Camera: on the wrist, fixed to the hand. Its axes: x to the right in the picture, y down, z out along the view.
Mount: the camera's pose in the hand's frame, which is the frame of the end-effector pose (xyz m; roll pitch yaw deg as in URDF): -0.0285 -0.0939 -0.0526 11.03 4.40 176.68
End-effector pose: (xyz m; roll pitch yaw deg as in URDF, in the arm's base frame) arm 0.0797 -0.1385 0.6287 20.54 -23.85 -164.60
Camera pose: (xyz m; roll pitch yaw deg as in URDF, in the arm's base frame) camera 0.0543 -0.0734 0.5420 -11.61 26.72 10.20
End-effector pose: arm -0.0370 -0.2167 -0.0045 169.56 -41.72 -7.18
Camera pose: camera -0.0683 -0.1101 0.0024 -156.46 36.75 175.89
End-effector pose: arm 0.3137 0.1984 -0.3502 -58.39 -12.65 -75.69
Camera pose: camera 0.2129 0.2132 -0.3053 70.10 17.77 106.42
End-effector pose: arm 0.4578 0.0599 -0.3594 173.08 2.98 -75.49
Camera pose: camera 0.5476 0.1103 -0.3171 -162.18 -7.74 107.29
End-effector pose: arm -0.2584 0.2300 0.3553 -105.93 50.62 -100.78
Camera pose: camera -0.2945 0.1729 0.4438 111.19 -48.38 86.97
